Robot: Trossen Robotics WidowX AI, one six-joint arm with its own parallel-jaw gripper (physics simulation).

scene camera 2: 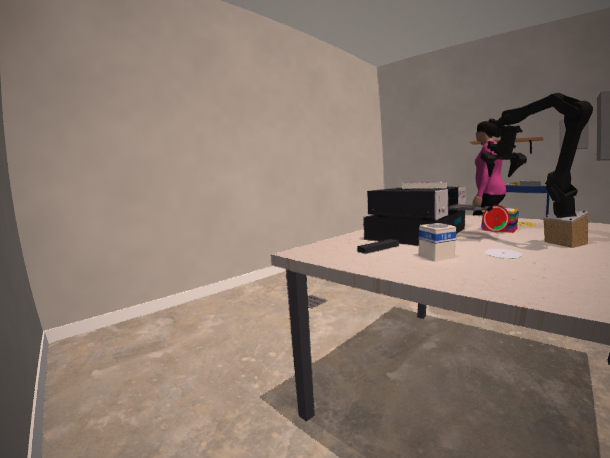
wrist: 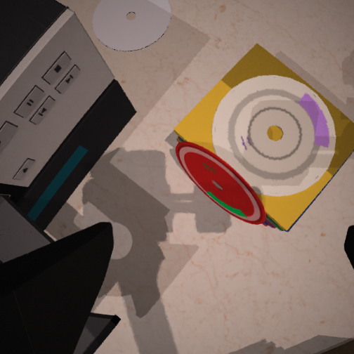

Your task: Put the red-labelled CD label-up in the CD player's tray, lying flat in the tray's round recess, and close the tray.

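Frame: origin at the arm's base, x ahead, y left, z up, level; centimetres.
Seen in the pictures: gripper, between the fingertips: (scene camera 2: 499,176); arm's base, origin of its link: (scene camera 2: 565,214).
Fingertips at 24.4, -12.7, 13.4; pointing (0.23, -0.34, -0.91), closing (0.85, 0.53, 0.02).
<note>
Offsets run from my fingertips to a thing's top centre, as dx, dy, dz. "pt": to the spot under its first point.
The red-labelled CD @(+1.1, -3.5, -12.4) (scene camera 2: 492,214) (wrist: 232,190) stands steeply tilted, leaning against the side of a stack of coloured cases @(pt -6.9, -5.5, -19.0) (scene camera 2: 514,220) (wrist: 200,112), its label facing outward. The black CD player with a silver front @(pt +29.9, +35.6, -8.7) (scene camera 2: 407,202) (wrist: 87,45) sits on a black lower unit (scene camera 2: 390,229). Its dark tray @(+14.5, +15.1, -11.2) (scene camera 2: 465,207) (wrist: 20,232) is out; in the wrist view it is partly hidden behind a finger. My gripper (scene camera 2: 501,174) (wrist: 230,236) is open and empty, above the table near the stack, with the red CD between and beyond the fingers in the wrist view.
A white disc (wrist: 270,182) lies on the yellow top case. Another pale disc (wrist: 112,30) lies on the table beyond the player. A pale disc @(-3.5, +35.6, -24.0) (scene camera 2: 503,254) lies near a blue-banded box @(+16.1, +47.6, -14.6) (scene camera 2: 437,248). A black bar @(+37.0, +45.6, -22.2) (scene camera 2: 378,246) lies beside the lower unit.
</note>
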